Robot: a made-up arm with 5 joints. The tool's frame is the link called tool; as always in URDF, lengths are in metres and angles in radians. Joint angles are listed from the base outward.
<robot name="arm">
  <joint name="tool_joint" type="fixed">
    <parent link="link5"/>
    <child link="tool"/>
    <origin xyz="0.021 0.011 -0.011" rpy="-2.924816 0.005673 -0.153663"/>
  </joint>
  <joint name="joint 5" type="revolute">
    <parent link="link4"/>
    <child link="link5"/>
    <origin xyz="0.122 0.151 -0.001" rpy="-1.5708 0 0"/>
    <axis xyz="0 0 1"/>
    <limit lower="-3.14" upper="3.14"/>
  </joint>
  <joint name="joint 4" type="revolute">
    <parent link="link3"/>
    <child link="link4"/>
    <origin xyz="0.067 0.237 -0.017" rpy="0 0 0"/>
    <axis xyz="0 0 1"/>
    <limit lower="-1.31" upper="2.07"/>
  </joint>
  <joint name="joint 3" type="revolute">
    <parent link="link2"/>
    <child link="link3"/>
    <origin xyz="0.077 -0.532 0.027" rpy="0 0 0"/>
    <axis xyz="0 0 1"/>
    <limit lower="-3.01" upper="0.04"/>
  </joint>
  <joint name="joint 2" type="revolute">
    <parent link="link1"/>
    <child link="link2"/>
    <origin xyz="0.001 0.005 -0.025" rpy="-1.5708 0 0"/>
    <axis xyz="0 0 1"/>
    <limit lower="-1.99" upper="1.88"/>
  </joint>
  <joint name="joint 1" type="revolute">
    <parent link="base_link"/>
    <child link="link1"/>
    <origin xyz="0.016 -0.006 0.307" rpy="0 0 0"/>
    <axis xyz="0 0 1"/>
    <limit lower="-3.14" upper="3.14"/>
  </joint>
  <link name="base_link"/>
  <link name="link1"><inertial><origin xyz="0.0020 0.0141 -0.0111"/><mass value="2.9"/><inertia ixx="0.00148" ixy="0" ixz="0" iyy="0.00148" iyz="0" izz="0.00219"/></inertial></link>
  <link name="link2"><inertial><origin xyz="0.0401 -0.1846 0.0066"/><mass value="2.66"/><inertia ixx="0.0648" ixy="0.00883" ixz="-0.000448" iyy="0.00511" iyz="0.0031" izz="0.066"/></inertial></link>
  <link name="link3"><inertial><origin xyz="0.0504 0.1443 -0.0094"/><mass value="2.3"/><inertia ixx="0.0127" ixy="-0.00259" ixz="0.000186" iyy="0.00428" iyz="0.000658" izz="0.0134"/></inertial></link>
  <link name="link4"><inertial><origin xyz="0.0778 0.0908 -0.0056"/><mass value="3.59"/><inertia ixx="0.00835" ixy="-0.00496" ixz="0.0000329" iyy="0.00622" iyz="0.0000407" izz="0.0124"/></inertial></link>
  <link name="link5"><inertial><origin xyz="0.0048 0.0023 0.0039"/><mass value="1.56"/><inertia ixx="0.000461" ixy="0" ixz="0" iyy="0.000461" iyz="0" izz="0.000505"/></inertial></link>
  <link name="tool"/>
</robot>
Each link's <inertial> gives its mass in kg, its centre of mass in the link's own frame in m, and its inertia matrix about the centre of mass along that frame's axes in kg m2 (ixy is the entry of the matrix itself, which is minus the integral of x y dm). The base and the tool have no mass. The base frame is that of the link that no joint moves.
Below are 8 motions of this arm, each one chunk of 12 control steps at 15 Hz.
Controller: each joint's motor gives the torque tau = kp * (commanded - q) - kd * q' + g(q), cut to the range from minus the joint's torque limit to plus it. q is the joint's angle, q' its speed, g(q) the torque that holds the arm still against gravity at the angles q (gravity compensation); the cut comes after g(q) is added. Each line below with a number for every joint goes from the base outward.
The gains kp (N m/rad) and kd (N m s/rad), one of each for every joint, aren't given. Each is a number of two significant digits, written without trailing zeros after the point. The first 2 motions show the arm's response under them.
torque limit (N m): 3.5 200 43 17 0.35
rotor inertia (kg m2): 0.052 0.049 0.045 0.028 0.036
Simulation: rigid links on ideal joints. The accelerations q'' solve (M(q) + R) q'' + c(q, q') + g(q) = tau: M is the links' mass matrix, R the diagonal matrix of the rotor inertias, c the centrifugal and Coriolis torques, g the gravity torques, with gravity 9.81 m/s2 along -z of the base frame. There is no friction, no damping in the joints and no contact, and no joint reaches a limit. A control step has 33 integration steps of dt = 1/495 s. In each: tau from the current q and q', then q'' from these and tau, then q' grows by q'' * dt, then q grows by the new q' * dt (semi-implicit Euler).
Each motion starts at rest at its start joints. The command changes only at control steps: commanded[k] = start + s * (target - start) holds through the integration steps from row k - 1 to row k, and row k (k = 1, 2, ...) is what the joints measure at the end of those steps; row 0 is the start. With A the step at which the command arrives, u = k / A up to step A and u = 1 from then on. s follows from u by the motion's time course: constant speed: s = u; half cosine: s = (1 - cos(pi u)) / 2; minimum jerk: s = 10 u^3 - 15 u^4 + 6 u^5; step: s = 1 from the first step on.
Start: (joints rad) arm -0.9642 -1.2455 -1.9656 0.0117 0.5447
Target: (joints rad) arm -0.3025 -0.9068 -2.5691 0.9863 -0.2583
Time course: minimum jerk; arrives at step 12
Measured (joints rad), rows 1 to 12:
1: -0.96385 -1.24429 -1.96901 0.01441 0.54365
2: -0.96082 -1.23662 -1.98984 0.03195 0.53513
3: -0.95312 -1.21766 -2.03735 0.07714 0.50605
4: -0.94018 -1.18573 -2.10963 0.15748 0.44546
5: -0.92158 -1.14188 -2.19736 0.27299 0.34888
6: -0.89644 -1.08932 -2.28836 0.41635 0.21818
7: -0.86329 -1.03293 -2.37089 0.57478 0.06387
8: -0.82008 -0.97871 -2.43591 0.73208 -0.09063
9: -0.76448 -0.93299 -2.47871 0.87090 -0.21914
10: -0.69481 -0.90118 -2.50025 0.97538 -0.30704
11: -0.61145 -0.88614 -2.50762 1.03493 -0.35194
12: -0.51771 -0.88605 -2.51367 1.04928 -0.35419
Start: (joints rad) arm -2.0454 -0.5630 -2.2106 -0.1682 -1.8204
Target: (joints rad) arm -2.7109 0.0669 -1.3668 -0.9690 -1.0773
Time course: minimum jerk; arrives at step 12
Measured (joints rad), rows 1 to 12:
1: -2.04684 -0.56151 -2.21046 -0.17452 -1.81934
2: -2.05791 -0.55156 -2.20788 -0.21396 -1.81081
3: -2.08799 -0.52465 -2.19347 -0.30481 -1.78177
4: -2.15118 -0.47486 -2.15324 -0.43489 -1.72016
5: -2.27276 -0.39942 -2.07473 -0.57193 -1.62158
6: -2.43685 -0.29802 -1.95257 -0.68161 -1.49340
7: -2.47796 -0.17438 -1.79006 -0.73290 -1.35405
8: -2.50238 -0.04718 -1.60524 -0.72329 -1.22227
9: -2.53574 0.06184 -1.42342 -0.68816 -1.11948
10: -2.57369 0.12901 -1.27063 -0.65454 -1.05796
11: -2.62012 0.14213 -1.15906 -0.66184 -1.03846
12: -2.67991 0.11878 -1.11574 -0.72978 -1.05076
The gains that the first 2 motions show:
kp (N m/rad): 150 820 130 38 4.8
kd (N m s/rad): 5.4 24 5.8 1.7 0.21
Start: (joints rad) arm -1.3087 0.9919 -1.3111 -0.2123 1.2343
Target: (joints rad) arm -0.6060 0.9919 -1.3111 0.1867 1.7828
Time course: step
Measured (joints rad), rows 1 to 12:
1: -1.30668 0.97808 -1.35769 0.03367 1.25518
2: -1.30083 0.97938 -1.34865 0.15314 1.31953
3: -1.29076 0.99225 -1.31554 0.18598 1.42838
4: -1.27624 1.00288 -1.28926 0.21610 1.58144
5: -1.25711 1.00523 -1.27313 0.23712 1.76314
6: -1.23335 1.00190 -1.27180 0.23887 1.91423
7: -1.20531 0.99718 -1.28517 0.22158 2.02380
8: -1.17344 0.99274 -1.30578 0.19483 2.09112
9: -1.13802 0.98867 -1.32431 0.17065 2.11561
10: -1.09901 0.98576 -1.33516 0.15639 2.09709
11: -1.05618 0.98526 -1.33745 0.15343 2.03562
12: -1.00924 0.98727 -1.33291 0.15970 1.93142

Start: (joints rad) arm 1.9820 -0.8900 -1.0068 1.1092 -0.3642
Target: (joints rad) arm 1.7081 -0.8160 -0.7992 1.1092 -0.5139
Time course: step
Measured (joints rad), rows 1 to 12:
1: 1.96341 -0.85432 -0.94273 1.03471 -0.38610
2: 1.88334 -0.79762 -0.85381 1.01760 -0.45007
3: 1.72803 -0.78745 -0.77948 1.07747 -0.52564
4: 1.60811 -0.81136 -0.74254 1.16018 -0.57010
5: 1.56084 -0.82549 -0.74030 1.20381 -0.57233
6: 1.58625 -0.82058 -0.75623 1.18336 -0.54536
7: 1.67532 -0.81298 -0.78139 1.12995 -0.51088
8: 1.73704 -0.81331 -0.80846 1.08792 -0.48941
9: 1.73190 -0.81729 -0.82636 1.07115 -0.48780
10: 1.70534 -0.81848 -0.82853 1.07284 -0.49924
11: 1.70317 -0.81642 -0.81767 1.08547 -0.51319
12: 1.70830 -0.81495 -0.80220 1.10336 -0.52281

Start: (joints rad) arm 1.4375 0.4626 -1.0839 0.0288 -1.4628
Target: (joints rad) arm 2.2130 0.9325 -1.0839 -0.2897 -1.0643
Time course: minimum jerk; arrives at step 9
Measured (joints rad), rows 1 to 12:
1: 1.43863 0.46576 -1.08510 0.02308 -1.46165
2: 1.44395 0.48680 -1.09337 -0.01040 -1.45288
3: 1.45510 0.54203 -1.11506 -0.08138 -1.42372
4: 1.47089 0.63075 -1.14365 -0.17061 -1.36527
5: 1.49010 0.73542 -1.15947 -0.24327 -1.27593
6: 1.51238 0.83569 -1.14676 -0.27355 -1.16821
7: 1.53834 0.91517 -1.10673 -0.25564 -1.06963
8: 1.56921 0.96080 -1.05314 -0.20451 -1.00627
9: 1.60624 0.96919 -1.00683 -0.15611 -0.98736
10: 1.64959 0.95610 -0.99199 -0.15359 -1.01021
11: 1.69772 0.94242 -1.02054 -0.20220 -1.05239
12: 1.74861 0.93405 -1.07484 -0.27183 -1.08675

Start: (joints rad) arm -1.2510 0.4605 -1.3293 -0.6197 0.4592
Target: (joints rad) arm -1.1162 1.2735 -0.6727 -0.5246 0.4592
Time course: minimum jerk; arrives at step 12
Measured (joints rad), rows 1 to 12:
1: -1.25089 0.46269 -1.32993 -0.62452 0.45914
2: -1.25003 0.47741 -1.33251 -0.65182 0.45857
3: -1.24711 0.51722 -1.33093 -0.70263 0.45642
4: -1.24075 0.59014 -1.30970 -0.75177 0.45200
5: -1.23060 0.69903 -1.25510 -0.76472 0.44616
6: -1.21703 0.83975 -1.16481 -0.71775 0.44123
7: -1.20002 0.99766 -1.04414 -0.61515 0.43973
8: -1.17756 1.14743 -0.89930 -0.48657 0.44299
9: -1.14554 1.25834 -0.74374 -0.36485 0.45076
10: -1.10490 1.30831 -0.60752 -0.28180 0.46130
11: -1.06388 1.30435 -0.53026 -0.26978 0.47213
12: -1.02921 1.28381 -0.53626 -0.33614 0.47961

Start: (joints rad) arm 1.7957 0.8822 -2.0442 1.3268 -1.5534
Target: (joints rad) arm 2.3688 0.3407 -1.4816 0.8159 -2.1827
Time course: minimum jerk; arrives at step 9
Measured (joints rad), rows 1 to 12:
1: 1.79619 0.87836 -2.03607 1.32087 -1.55502
2: 1.79891 0.85414 -1.99042 1.29086 -1.56791
3: 1.80523 0.79369 -1.89940 1.23972 -1.60710
4: 1.81568 0.69412 -1.78509 1.17152 -1.68216
5: 1.83145 0.56922 -1.68115 1.08096 -1.79727
6: 1.85434 0.44603 -1.61194 0.96679 -1.95245
7: 1.88625 0.35304 -1.58282 0.84540 -2.12387
8: 1.92797 0.30590 -1.58382 0.74823 -2.26503
9: 1.97823 0.30079 -1.59276 0.69866 -2.36691
10: 2.03458 0.31708 -1.57867 0.69690 -2.42814
11: 2.09590 0.33678 -1.53639 0.73938 -2.44800
12: 2.16281 0.35227 -1.48299 0.80285 -2.42695

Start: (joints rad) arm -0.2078 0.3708 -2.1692 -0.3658 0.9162
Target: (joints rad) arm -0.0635 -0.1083 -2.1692 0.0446 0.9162
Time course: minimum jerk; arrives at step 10
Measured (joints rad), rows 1 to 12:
1: -0.20764 0.36827 -2.16617 -0.36051 0.91624
2: -0.20622 0.35250 -2.15013 -0.32780 0.91669
3: -0.20073 0.31391 -2.12262 -0.25312 0.91834
4: -0.18794 0.24985 -2.09563 -0.15134 0.92147
5: -0.16348 0.16495 -2.08381 -0.05480 0.92503
6: -0.12062 0.06970 -2.09843 0.00849 0.92690
7: -0.06114 -0.02236 -2.14115 0.02481 0.92483
8: 0.00718 -0.09791 -2.20254 -0.00397 0.91808
9: 0.06783 -0.14739 -2.26520 -0.06120 0.90829
10: 0.05385 -0.16887 -2.30900 -0.11711 0.89931
11: -0.04775 -0.16750 -2.31652 -0.13676 0.89450
12: -0.06211 -0.15027 -2.28468 -0.10199 0.89415

